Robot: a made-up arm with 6 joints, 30 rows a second.
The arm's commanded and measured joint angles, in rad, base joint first. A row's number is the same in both.
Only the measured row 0 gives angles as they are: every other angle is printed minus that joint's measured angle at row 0.
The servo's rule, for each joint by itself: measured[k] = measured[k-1] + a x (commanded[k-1-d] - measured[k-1]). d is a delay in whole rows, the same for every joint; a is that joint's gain. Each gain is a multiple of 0.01, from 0.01 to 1. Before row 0 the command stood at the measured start. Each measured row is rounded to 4 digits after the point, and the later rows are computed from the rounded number. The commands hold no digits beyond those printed.
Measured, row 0:
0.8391, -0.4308, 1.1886, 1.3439, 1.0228, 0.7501
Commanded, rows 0 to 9:
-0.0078, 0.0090, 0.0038, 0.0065, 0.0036, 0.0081
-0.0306, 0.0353, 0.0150, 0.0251, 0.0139, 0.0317
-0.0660, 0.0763, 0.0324, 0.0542, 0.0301, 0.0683
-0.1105, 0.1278, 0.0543, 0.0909, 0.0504, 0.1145
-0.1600, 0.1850, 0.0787, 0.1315, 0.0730, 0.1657
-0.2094, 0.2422, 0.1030, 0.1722, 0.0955, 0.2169
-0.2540, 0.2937, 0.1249, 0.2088, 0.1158, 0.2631
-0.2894, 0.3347, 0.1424, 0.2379, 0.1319, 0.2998
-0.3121, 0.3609, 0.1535, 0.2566, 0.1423, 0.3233
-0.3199, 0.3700, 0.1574, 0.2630, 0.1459, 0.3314
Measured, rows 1 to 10:
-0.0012, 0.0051, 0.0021, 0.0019, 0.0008, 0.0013
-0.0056, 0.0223, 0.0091, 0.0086, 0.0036, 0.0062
-0.0147, 0.0531, 0.0217, 0.0218, 0.0092, 0.0161
-0.0291, 0.0957, 0.0393, 0.0418, 0.0179, 0.0318
-0.0487, 0.1466, 0.0606, 0.0678, 0.0295, 0.0532
-0.0728, 0.2011, 0.0835, 0.0981, 0.0434, 0.0794
-0.1000, 0.2539, 0.1059, 0.1302, 0.0586, 0.1088
-0.1284, 0.3000, 0.1256, 0.1614, 0.0740, 0.1394
-0.1560, 0.3347, 0.1407, 0.1890, 0.0883, 0.1688
-0.1806, 0.3548, 0.1497, 0.2105, 0.1004, 0.1948
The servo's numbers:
d 0
a 0.15 0.57 0.54 0.29 0.21 0.16

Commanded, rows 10 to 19:
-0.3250, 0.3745, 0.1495, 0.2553, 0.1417, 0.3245
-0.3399, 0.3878, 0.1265, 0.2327, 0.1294, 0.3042
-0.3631, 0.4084, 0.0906, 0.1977, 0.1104, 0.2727
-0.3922, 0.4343, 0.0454, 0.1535, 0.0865, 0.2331
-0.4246, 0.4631, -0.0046, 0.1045, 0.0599, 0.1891
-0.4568, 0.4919, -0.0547, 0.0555, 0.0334, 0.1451
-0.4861, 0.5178, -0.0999, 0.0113, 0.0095, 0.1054
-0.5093, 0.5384, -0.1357, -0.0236, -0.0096, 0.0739
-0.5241, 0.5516, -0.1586, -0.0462, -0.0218, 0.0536
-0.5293, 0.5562, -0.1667, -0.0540, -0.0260, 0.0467
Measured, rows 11 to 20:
-0.2023, 0.3660, 0.1496, 0.2235, 0.1091, 0.2156
-0.2229, 0.3784, 0.1371, 0.2262, 0.1134, 0.2298
-0.2439, 0.3955, 0.1120, 0.2179, 0.1128, 0.2367
-0.2661, 0.4176, 0.0760, 0.1992, 0.1073, 0.2361
-0.2899, 0.4435, 0.0325, 0.1717, 0.0973, 0.2286
-0.3149, 0.4711, -0.0146, 0.1380, 0.0839, 0.2152
-0.3406, 0.4977, -0.0607, 0.1013, 0.0683, 0.1976
-0.3659, 0.5209, -0.1012, 0.0651, 0.0519, 0.1778
-0.3896, 0.5384, -0.1322, 0.0328, 0.0364, 0.1579
-0.4106, 0.5485, -0.1508, 0.0076, 0.0233, 0.1401

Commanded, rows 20 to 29:
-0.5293, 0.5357, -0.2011, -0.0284, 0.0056, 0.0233
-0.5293, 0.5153, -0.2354, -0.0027, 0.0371, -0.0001
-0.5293, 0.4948, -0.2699, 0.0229, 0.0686, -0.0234
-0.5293, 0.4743, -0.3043, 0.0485, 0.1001, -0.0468
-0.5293, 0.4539, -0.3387, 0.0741, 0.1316, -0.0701
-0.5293, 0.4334, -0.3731, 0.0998, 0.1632, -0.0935
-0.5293, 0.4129, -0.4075, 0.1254, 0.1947, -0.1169
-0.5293, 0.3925, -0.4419, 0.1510, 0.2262, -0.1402
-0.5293, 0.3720, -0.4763, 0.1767, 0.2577, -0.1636
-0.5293, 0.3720, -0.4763, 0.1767, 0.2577, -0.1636
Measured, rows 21 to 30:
-0.4284, 0.5412, -0.1780, -0.0028, 0.0196, 0.1214
-0.4435, 0.5264, -0.2090, -0.0028, 0.0233, 0.1020
-0.4564, 0.5084, -0.2419, 0.0047, 0.0328, 0.0819
-0.4673, 0.4890, -0.2756, 0.0174, 0.0469, 0.0613
-0.4766, 0.4690, -0.3097, 0.0338, 0.0647, 0.0403
-0.4845, 0.4487, -0.3439, 0.0529, 0.0854, 0.0189
-0.4912, 0.4283, -0.3782, 0.0739, 0.1084, -0.0028
-0.4969, 0.4079, -0.4126, 0.0963, 0.1331, -0.0248
-0.5018, 0.3874, -0.4470, 0.1196, 0.1593, -0.0470
-0.5059, 0.3786, -0.4628, 0.1362, 0.1800, -0.0657

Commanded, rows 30 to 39:
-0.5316, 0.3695, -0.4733, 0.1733, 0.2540, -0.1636
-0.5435, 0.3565, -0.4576, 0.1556, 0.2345, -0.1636
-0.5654, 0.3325, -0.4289, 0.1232, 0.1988, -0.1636
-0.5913, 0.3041, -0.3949, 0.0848, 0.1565, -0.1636
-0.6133, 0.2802, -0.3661, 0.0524, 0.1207, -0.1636
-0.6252, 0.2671, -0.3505, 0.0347, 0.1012, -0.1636
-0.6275, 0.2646, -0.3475, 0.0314, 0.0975, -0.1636
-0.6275, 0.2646, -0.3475, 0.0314, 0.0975, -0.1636
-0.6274, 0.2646, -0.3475, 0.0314, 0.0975, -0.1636
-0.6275, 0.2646, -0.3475, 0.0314, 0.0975, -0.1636
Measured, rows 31 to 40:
-0.5098, 0.3734, -0.4685, 0.1470, 0.1955, -0.0814
-0.5149, 0.3638, -0.4626, 0.1495, 0.2037, -0.0946
-0.5225, 0.3460, -0.4444, 0.1419, 0.2027, -0.1056
-0.5328, 0.3221, -0.4177, 0.1253, 0.1930, -0.1149
-0.5449, 0.2982, -0.3898, 0.1042, 0.1778, -0.1227
-0.5569, 0.2805, -0.3686, 0.0840, 0.1617, -0.1292
-0.5675, 0.2714, -0.3572, 0.0687, 0.1482, -0.1347
-0.5765, 0.2675, -0.3520, 0.0579, 0.1376, -0.1393
-0.5841, 0.2658, -0.3496, 0.0502, 0.1292, -0.1432
-0.5906, 0.2651, -0.3485, 0.0447, 0.1225, -0.1465

